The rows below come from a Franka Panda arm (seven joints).
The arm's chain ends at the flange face. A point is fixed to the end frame.
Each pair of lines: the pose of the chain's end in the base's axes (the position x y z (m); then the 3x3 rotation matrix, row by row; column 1 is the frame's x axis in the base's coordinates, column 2 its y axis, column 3 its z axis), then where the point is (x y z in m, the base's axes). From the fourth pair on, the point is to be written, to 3 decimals.
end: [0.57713, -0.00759, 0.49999], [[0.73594, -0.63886, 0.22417], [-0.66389, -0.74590, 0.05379], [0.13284, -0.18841, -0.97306]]
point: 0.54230 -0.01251 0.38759
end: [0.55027, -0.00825, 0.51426], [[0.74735, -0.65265, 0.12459], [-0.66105, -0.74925, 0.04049], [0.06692, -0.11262, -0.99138]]
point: 0.50427 -0.01478 0.40603
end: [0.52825, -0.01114, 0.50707], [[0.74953, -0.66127, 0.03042], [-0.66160, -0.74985, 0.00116], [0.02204, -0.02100, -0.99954]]
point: 0.47223 -0.02166 0.40401
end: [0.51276, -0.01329, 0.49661], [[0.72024, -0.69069, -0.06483], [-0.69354, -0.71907, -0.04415], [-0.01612, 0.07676, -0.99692]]
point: 0.447 -0.026 0.400
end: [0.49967, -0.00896, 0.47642], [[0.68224, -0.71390, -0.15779], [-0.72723, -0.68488, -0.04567], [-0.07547, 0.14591, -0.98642]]
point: 0.425 -0.019 0.386
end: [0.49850, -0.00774, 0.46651], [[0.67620, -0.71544, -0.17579], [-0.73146, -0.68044, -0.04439], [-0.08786, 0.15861, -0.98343]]
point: 0.422 -0.017 0.378
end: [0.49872, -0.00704, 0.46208], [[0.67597, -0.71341, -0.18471], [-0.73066, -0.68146, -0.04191], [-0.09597, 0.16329, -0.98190]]
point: 0.421 -0.016 0.374
